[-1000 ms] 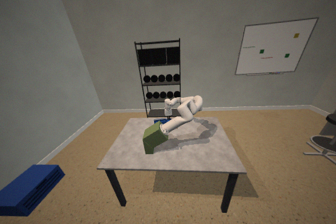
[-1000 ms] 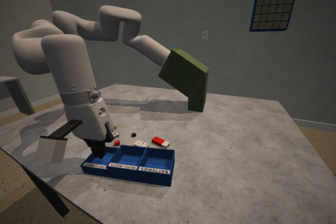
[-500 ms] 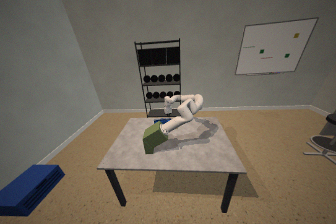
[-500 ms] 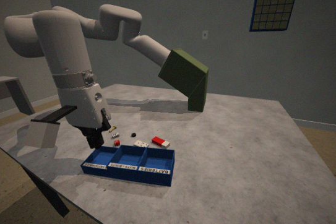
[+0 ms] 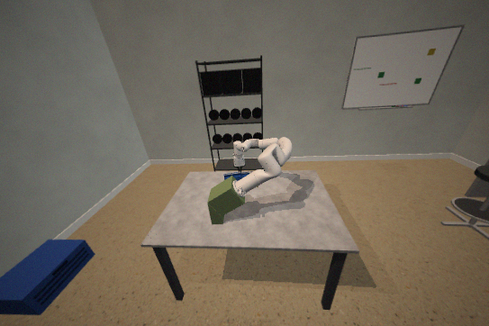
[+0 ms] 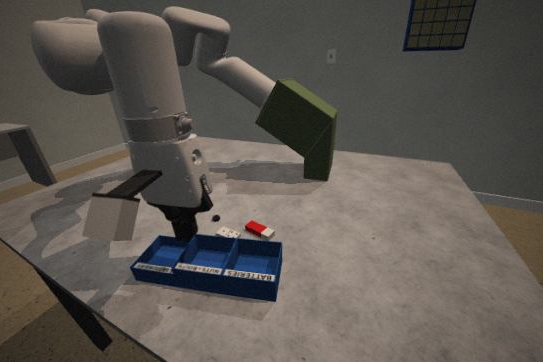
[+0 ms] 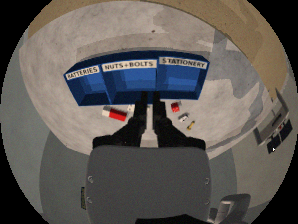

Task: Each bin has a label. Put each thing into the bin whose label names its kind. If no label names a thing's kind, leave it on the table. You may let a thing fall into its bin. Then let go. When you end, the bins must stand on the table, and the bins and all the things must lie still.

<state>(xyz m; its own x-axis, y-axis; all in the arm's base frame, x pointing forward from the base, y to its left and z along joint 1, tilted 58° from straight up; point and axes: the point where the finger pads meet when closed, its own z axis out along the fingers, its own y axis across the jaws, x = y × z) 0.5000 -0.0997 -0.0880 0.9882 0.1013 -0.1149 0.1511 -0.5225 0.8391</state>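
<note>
Right now my hand is 7 cm above the blue bin and 3 cm to the right of it. The rest, counted from my hand: white domino (10 cm behind, 9 cm below, 2 cm to the left); black nut (14 cm behind, 9 cm below, 5 cm to the right); red die (9 cm below, 7 cm to the right, 7 cm behind).
</note>
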